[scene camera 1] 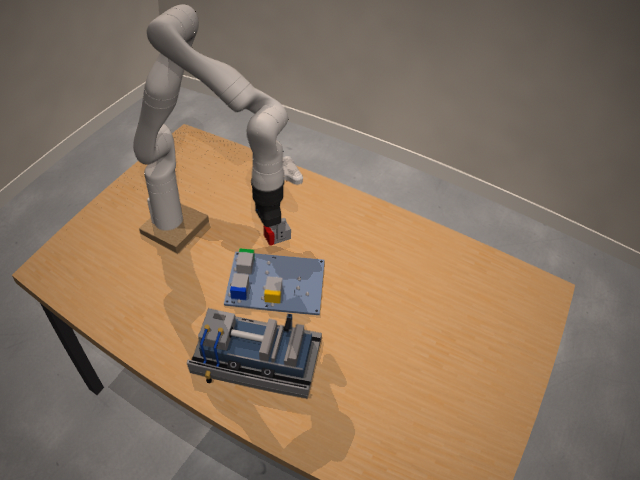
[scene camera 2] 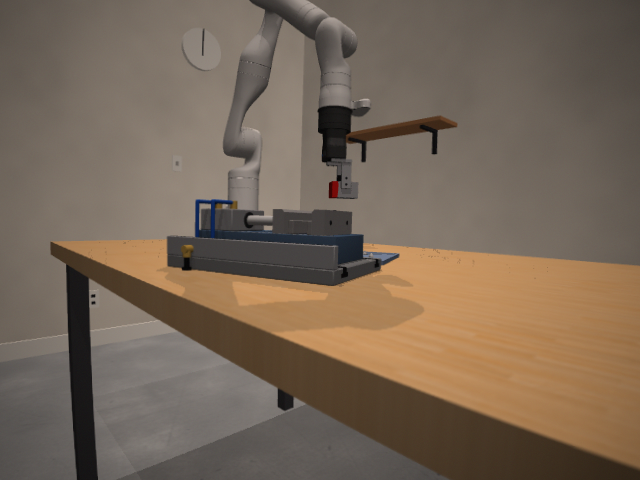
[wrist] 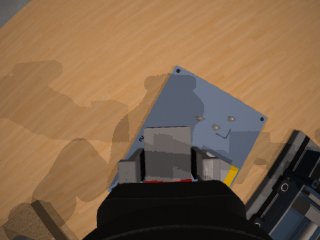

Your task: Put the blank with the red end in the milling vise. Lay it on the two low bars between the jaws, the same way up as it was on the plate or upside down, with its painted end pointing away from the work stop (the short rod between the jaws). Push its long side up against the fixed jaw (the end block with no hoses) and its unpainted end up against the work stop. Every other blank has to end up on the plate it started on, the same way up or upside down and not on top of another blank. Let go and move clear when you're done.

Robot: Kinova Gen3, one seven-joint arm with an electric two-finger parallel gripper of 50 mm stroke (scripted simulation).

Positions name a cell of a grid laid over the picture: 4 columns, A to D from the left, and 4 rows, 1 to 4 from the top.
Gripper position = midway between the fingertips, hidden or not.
Note:
In view: the gripper (scene camera 2: C2), a red-ended blank (wrist: C3), a milling vise (scene camera 2: C3), a hosed block (scene camera 2: B2) and a fixed jaw (scene camera 2: C2).
The gripper is seen too in scene camera 1 (scene camera 1: B2) and in the wrist view (wrist: C3). The hosed block shows as well in scene camera 1 (scene camera 1: B3).

